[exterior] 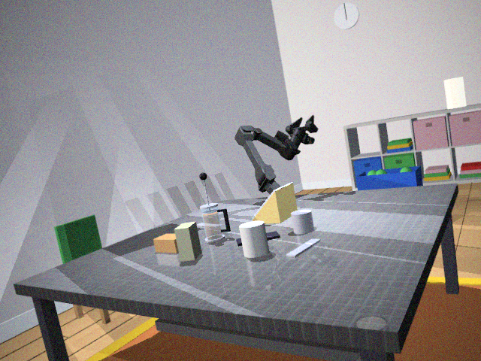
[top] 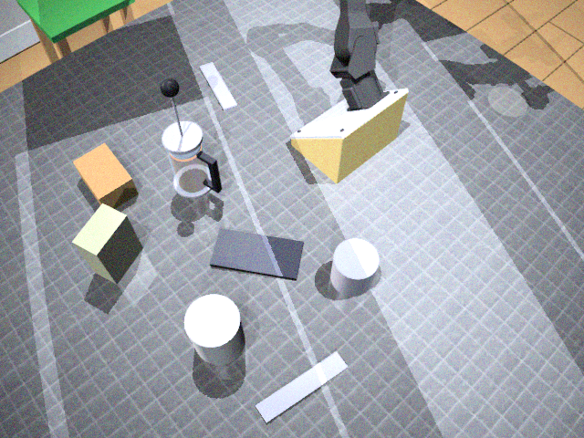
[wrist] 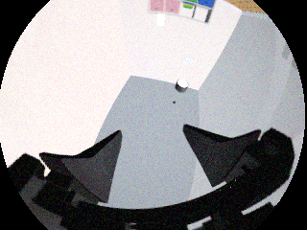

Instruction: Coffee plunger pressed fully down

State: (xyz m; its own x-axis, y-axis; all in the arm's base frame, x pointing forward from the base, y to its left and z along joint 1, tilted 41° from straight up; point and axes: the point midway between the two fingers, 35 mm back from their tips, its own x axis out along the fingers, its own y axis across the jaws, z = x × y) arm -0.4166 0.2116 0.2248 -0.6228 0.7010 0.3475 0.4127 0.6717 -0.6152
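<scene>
Right now the coffee press is 77 cm ahead of my gripper tip, 29 cm below it and 16 cm to the right of it. Round my gripper tip: pale green block (97 cm ahead, 35 cm below, 14 cm to the right); then dark flat plate (79 cm ahead, 40 cm below, 3 cm to the left).
</scene>
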